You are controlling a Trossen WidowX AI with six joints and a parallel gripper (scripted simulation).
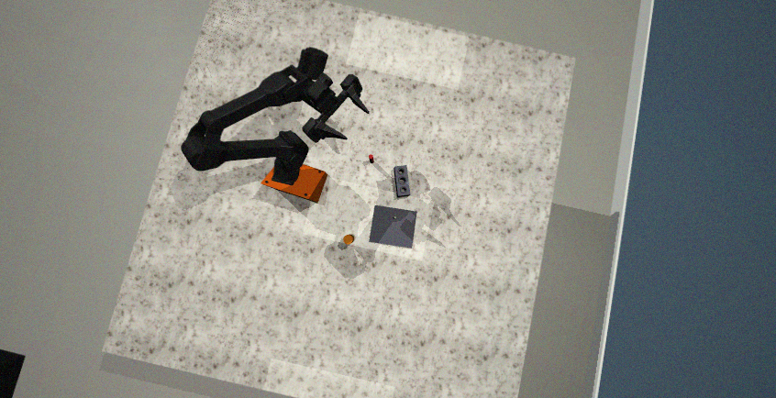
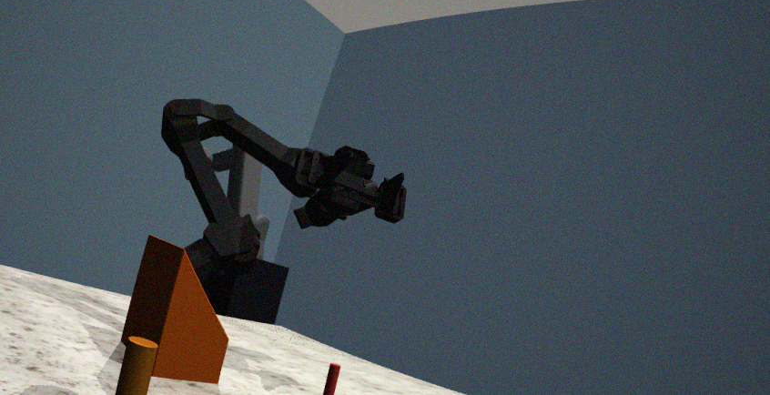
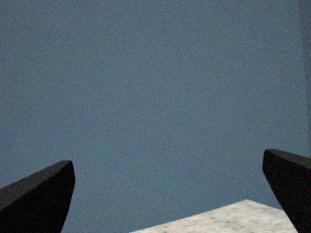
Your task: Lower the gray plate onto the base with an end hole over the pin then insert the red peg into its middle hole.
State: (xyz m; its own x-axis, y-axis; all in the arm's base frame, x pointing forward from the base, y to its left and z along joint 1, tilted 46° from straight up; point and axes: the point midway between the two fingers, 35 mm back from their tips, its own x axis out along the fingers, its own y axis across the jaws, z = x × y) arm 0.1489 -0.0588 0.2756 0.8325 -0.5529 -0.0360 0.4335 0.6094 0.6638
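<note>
Now: the gray plate 15 cm ahead of my gripper tip, 6 cm to the right of it and 32 cm below it. From my gripper tip the other things lie so: small orange cylinder 2 cm ahead, 28 cm to the right, 32 cm below; then base 15 cm ahead, 20 cm to the right, 35 cm below; then red peg 3 cm ahead, 2 cm to the right, 32 cm below.
</note>
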